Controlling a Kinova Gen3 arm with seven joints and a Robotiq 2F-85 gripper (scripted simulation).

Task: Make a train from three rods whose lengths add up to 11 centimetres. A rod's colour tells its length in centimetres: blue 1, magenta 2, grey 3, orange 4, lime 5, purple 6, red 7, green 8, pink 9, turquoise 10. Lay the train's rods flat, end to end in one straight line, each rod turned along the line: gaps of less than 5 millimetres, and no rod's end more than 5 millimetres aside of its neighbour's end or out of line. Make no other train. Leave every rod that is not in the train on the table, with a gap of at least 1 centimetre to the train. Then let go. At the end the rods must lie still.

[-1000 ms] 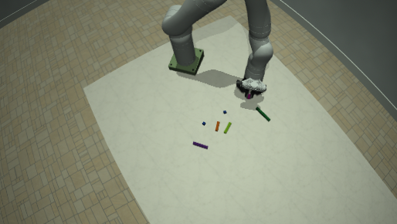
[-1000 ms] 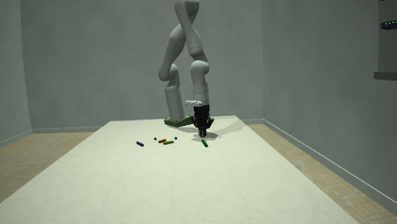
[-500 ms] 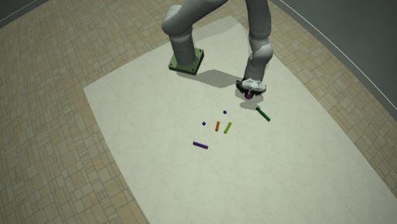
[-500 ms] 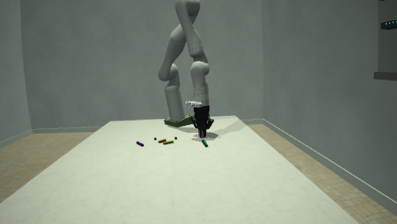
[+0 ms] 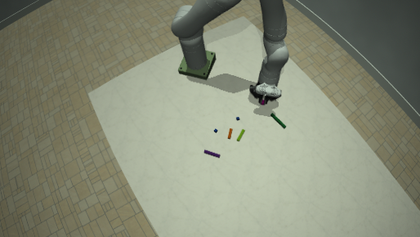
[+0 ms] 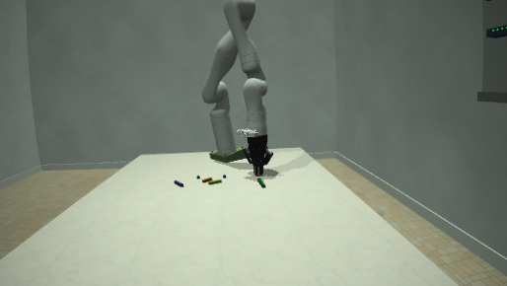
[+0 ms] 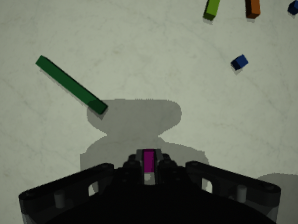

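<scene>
Right now my hand is 1 cm above the magenta rod. Also, from my hand: lime rod (15 cm to the right, 8 cm ahead, 1 cm below); then green rod (10 cm ahead, 1 cm to the left, 1 cm below); then orange rod (19 cm to the right, 6 cm ahead, 1 cm below).
</scene>
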